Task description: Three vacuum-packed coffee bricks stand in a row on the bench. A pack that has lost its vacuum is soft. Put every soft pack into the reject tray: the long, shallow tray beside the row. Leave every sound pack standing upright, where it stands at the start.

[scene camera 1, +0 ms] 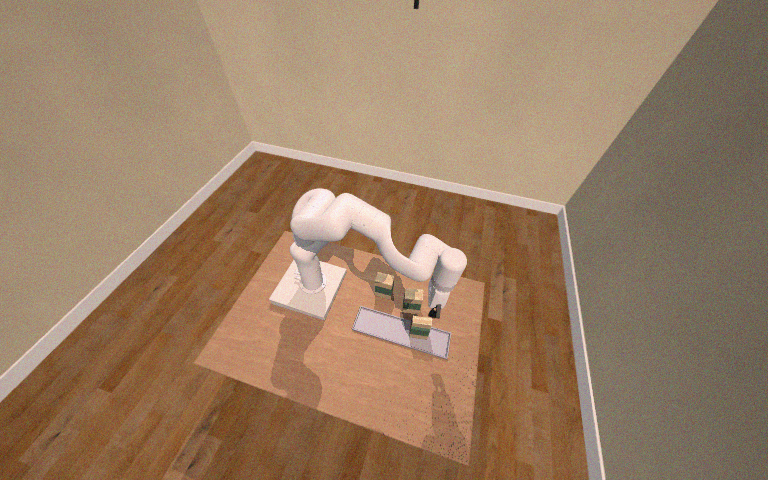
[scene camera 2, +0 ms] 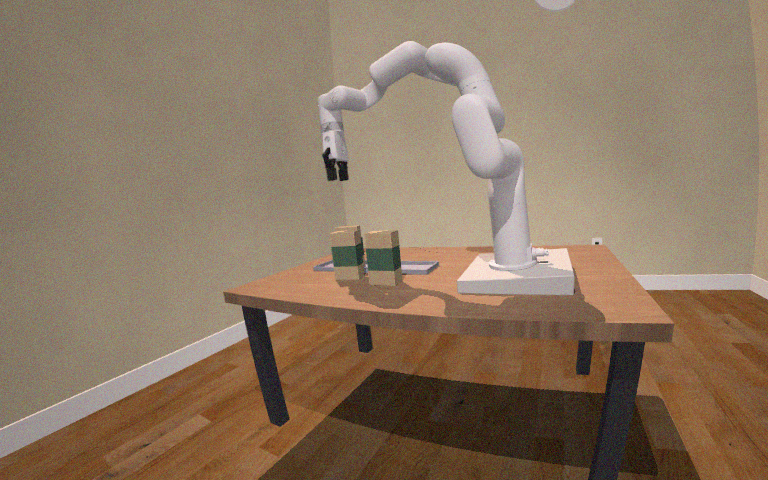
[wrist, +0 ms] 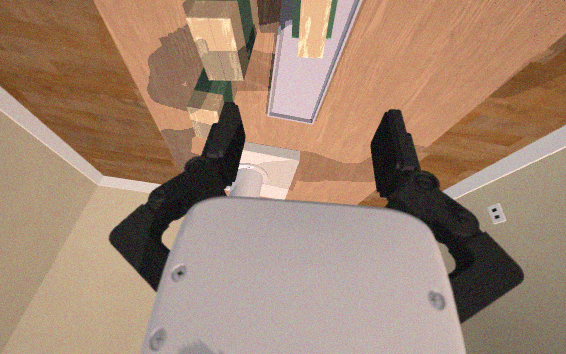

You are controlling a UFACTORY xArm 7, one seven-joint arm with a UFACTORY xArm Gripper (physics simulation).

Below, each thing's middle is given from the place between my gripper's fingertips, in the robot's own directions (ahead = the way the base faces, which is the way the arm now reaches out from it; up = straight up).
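Labels:
With the shallow reject tray point(scene camera 1: 378, 324) as my reference, my hand is 9 cm past it, 2 cm to the left of it and 31 cm above it.

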